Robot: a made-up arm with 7 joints.
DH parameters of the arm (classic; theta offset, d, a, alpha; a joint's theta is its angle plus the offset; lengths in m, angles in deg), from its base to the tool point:
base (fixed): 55.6 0 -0.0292 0
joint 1: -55.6 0.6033 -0.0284 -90
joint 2: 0 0.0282 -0.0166 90
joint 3: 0 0.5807 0.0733 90
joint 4: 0 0.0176 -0.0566 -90
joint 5: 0 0.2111 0.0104 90
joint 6: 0 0.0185 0.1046 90
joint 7: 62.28 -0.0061 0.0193 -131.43
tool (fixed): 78.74 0.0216 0 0
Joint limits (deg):
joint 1: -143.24..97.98
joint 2: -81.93..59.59
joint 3: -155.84..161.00
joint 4: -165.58..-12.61
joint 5: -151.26..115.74
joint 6: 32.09..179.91
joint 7: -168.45..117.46
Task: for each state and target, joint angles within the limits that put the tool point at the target. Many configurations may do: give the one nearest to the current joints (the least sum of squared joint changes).
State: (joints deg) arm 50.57 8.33 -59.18 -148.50 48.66 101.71 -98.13
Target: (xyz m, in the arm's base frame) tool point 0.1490 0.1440 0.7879
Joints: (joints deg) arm 76.04 24.53 -36.06 -163.83 50.90 86.24 -99.20
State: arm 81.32 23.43 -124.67 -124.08 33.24 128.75 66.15
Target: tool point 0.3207 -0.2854 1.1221
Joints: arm 97.98 -11.06 -105.90 -111.86 27.65 120.78 66.41
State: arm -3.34 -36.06 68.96 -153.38 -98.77 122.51 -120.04
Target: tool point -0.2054 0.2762 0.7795
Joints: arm -15.36 -48.62 76.61 -165.51 -100.41 119.68 -119.73
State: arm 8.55 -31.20 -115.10 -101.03 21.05 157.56 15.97
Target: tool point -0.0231 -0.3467 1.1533
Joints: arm 24.13 2.35 -95.01 -124.42 23.66 155.27 18.81
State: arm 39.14 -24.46 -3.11 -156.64 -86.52 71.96 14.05
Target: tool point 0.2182 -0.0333 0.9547
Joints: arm 26.63 -1.40 -19.09 -154.50 -84.92 67.34 11.69
